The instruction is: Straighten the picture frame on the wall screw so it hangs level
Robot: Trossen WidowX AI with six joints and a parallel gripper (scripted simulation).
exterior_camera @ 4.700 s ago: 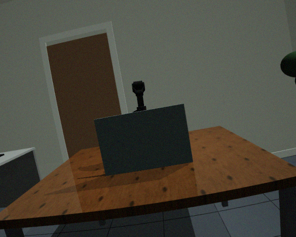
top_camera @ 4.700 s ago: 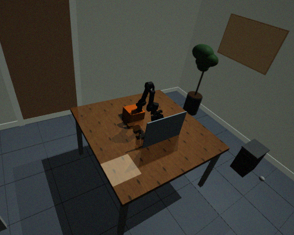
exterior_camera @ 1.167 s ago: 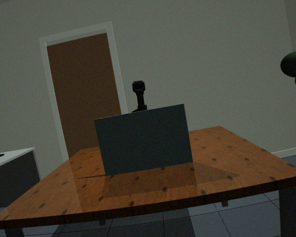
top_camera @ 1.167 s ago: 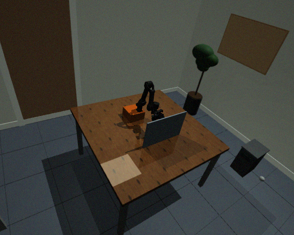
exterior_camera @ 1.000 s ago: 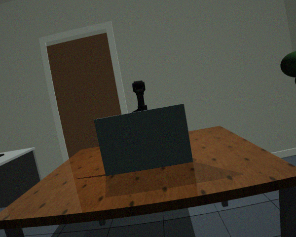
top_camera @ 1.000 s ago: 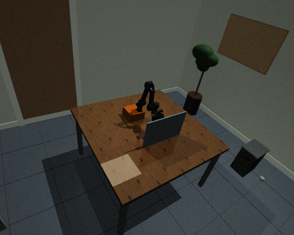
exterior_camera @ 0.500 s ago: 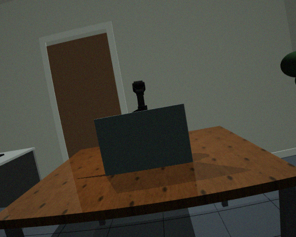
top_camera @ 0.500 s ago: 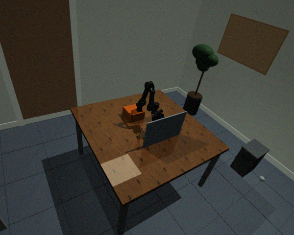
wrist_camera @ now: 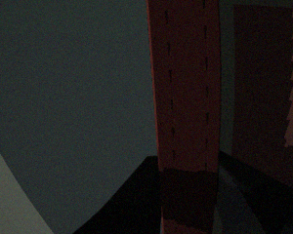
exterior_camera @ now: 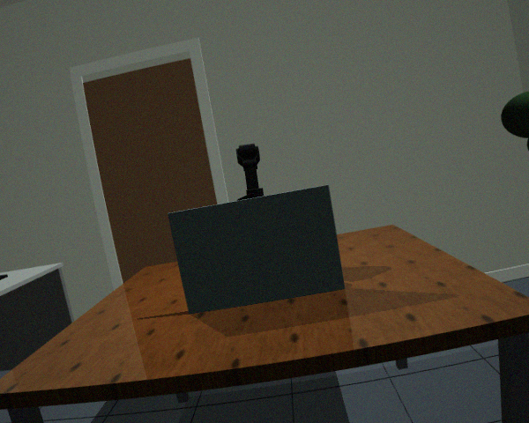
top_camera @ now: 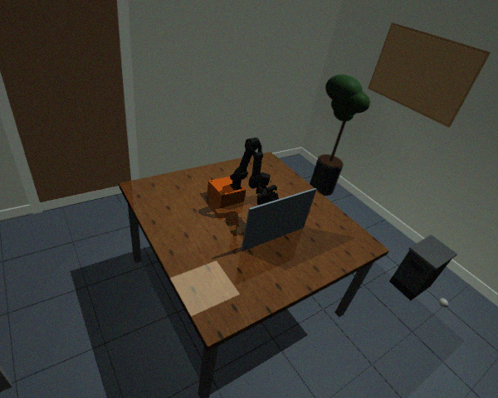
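Right now the picture frame is 50 mm below my gripper tip and 10 mm to the left of it. The rest, counted from my gripper tip: grey wall panel (70 mm below, 20 mm ahead, 10 mm to the right).
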